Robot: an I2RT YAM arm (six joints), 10 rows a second.
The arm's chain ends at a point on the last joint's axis. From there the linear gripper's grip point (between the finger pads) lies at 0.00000 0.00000 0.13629 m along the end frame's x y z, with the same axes.
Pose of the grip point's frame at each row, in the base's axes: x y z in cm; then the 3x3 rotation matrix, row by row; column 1 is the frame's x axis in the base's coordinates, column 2 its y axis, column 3 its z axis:
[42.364 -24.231 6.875], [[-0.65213 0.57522 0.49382], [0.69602 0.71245 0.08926], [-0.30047 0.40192 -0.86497]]
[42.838 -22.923 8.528], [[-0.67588 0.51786 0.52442], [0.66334 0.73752 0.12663], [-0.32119 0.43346 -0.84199]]
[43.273 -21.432 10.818], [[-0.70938 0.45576 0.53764], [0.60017 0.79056 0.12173], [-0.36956 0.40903 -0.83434]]
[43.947 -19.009 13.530], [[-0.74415 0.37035 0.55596], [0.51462 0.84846 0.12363], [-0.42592 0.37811 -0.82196]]
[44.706 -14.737 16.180], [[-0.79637 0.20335 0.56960], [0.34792 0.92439 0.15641], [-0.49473 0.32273 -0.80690]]
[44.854 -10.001 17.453], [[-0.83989 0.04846 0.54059], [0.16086 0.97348 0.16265], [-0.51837 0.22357 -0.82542]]
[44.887 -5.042 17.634], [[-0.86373 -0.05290 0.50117], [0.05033 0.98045 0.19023], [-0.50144 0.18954 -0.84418]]
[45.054 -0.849 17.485], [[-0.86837 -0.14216 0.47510], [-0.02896 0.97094 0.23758], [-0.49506 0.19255 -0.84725]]
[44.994 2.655 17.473], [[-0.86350 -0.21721 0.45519], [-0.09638 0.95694 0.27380], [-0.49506 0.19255 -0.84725]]
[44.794 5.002 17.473], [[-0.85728 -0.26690 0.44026], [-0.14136 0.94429 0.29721], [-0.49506 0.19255 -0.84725]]
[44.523 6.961 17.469], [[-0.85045 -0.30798 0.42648], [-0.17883 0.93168 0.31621], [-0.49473 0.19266 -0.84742]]
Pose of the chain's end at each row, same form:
[35.634 -25.448 18.664], [[-0.65213 0.57522 0.49382], [0.69602 0.71245 0.08926], [-0.30047 0.40192 -0.86497]]
[35.691 -24.649 20.003], [[-0.67588 0.51786 0.52442], [0.66334 0.73752 0.12663], [-0.32119 0.43346 -0.84199]]
[35.946 -23.091 22.189], [[-0.70938 0.45576 0.53764], [0.60017 0.79056 0.12173], [-0.36956 0.40903 -0.83434]]
[36.370 -20.694 24.732], [[-0.74415 0.37035 0.55596], [0.51462 0.84846 0.12363], [-0.42592 0.37811 -0.82196]]
[36.943 -16.869 27.177], [[-0.79637 0.20335 0.56960], [0.34792 0.92439 0.15641], [-0.49473 0.32273 -0.80690]]
[37.486 -12.218 28.703], [[-0.83989 0.04846 0.54059], [0.16086 0.97348 0.16265], [-0.51837 0.22357 -0.82542]]
[38.057 -7.635 29.139], [[-0.86373 -0.05290 0.50117], [0.05033 0.98045 0.19023], [-0.50144 0.18954 -0.84418]]
[38.579 -4.087 29.032], [[-0.86837 -0.14216 0.47510], [-0.02896 0.97094 0.23758], [-0.49506 0.19255 -0.84725]]
[38.790 -1.077 29.020], [[-0.86350 -0.21721 0.45519], [-0.09638 0.95694 0.27380], [-0.49506 0.19255 -0.84725]]
[38.794 0.951 29.020], [[-0.85728 -0.26690 0.44026], [-0.14136 0.94429 0.29721], [-0.49506 0.19255 -0.84725]]
[38.711 2.651 29.018], [[-0.85045 -0.30798 0.42648], [-0.17883 0.93168 0.31621], [-0.49473 0.19266 -0.84742]]

